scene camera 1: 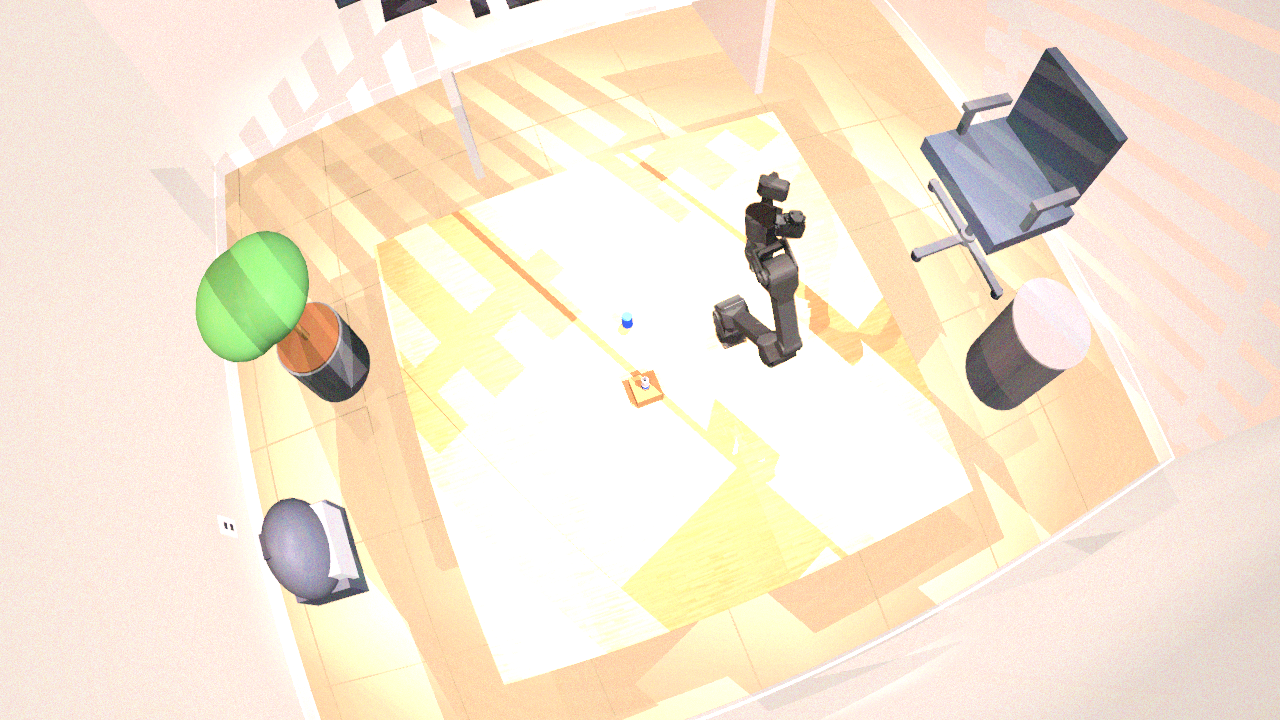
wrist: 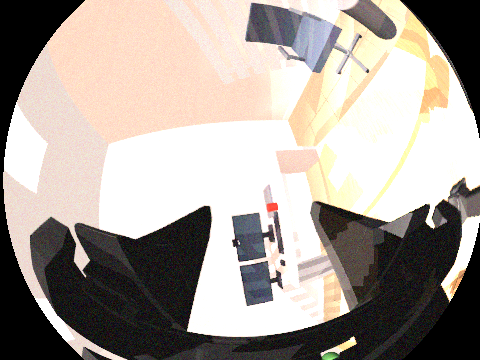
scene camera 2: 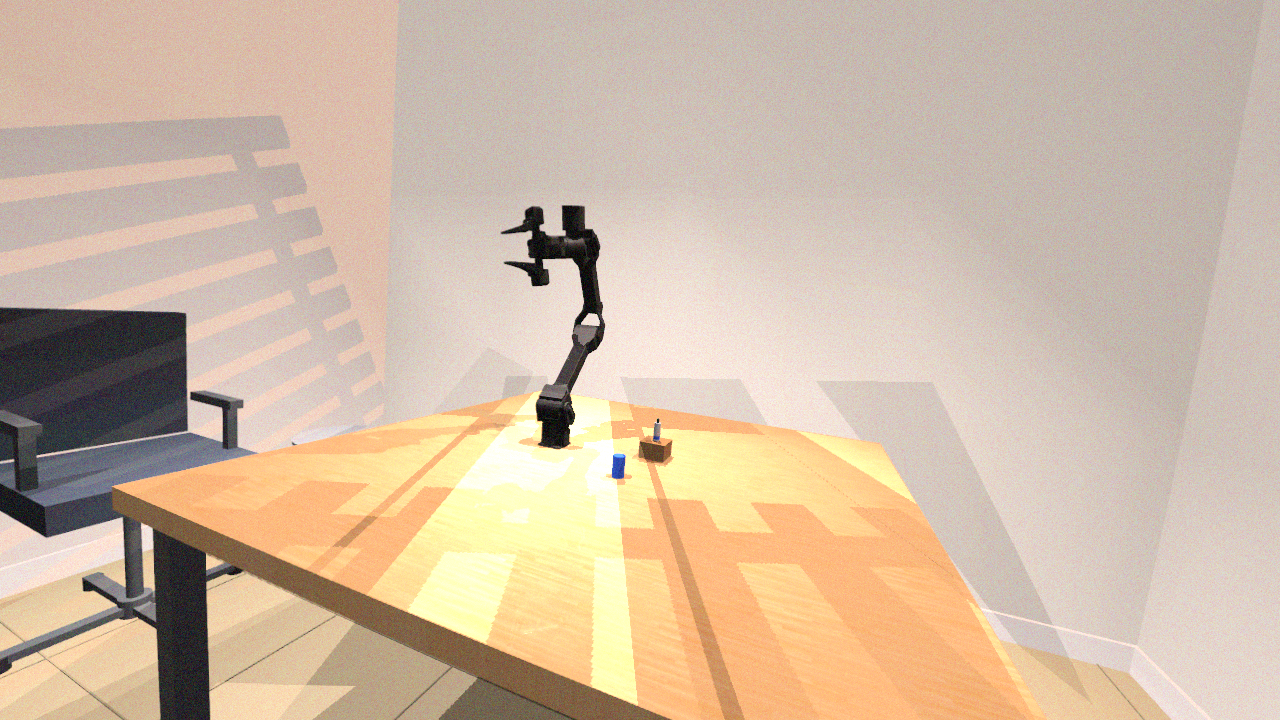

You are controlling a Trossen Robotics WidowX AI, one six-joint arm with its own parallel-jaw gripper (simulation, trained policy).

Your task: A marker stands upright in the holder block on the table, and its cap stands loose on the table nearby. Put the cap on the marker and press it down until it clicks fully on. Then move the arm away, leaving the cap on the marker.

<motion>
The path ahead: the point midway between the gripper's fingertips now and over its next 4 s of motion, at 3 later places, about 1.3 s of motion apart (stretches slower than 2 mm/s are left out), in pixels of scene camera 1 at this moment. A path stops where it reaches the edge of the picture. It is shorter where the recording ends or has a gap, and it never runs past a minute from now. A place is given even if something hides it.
The gripper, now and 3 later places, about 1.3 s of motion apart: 772,182; 723,169; 675,178; 635,205
</motion>
